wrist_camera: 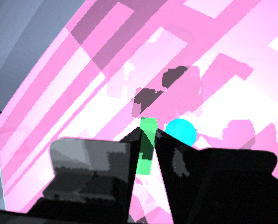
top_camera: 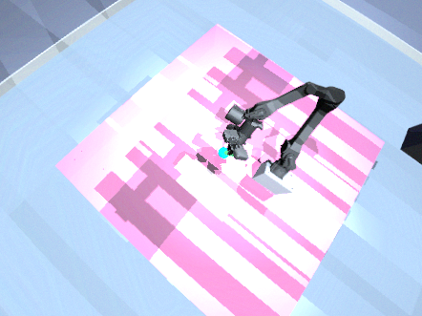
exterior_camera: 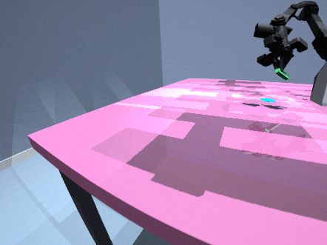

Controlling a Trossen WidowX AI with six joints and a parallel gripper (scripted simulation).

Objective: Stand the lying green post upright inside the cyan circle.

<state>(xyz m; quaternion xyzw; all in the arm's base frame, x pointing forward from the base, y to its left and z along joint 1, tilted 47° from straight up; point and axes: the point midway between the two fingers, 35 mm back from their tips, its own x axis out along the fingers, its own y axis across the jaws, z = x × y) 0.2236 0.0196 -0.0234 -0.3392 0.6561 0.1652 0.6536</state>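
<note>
Now: the cyan circle 20 mm ahead of my gripper tip, 20 mm to the right of it and 120 mm below it. From my gripper tip the other things lie so: green post (20 mm behind, 10 mm to the right, 10 mm below).
</note>
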